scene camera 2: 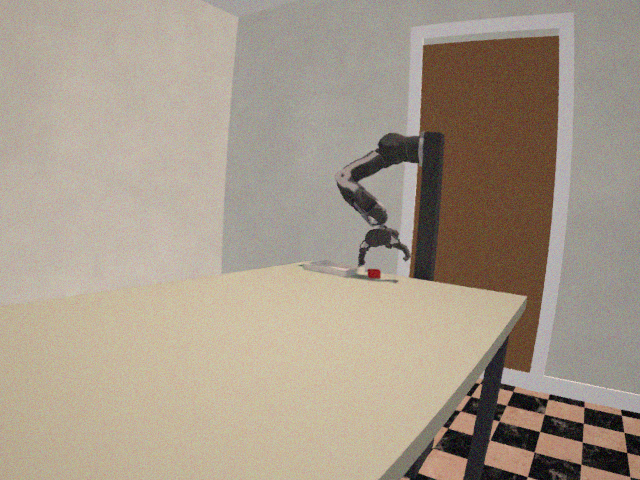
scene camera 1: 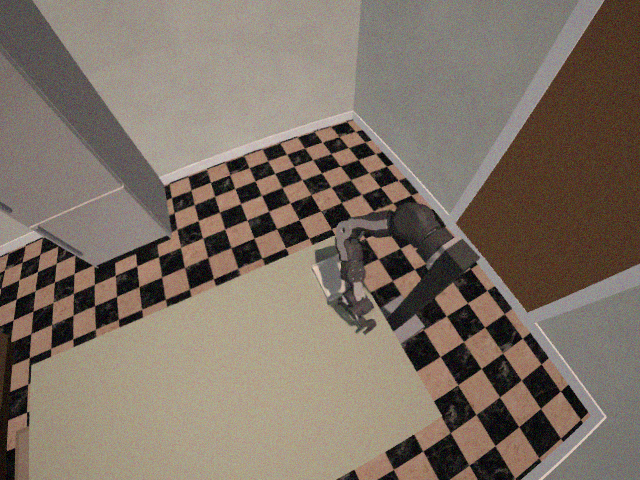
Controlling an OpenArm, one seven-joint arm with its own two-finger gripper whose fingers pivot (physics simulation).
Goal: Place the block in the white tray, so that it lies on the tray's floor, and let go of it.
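The red block [scene camera 2: 373, 273] rests on the table near its far edge, just right of the tray in the scene camera 2 view. It does not show in the scene camera 1 view, where the arm and hand cover that area. The white tray [scene camera 1: 320, 280] [scene camera 2: 330, 269] lies flat on the table, partly covered by the arm in the scene camera 1 view. My gripper [scene camera 1: 364, 327] [scene camera 2: 384, 261] is open and empty, pointing down with its fingers spread wide. It is low above the block's area, with one fingertip left of the block and the other higher, to its right.
The pale table [scene camera 1: 206, 361] [scene camera 2: 258, 361] reaches from the arm's side toward the cameras. The arm's dark post [scene camera 1: 426, 289] [scene camera 2: 431, 206] stands beyond the table's far edge. Shadows of the arm and hand fall around the tray. A grey cabinet [scene camera 1: 103, 217] stands on the floor away from the table.
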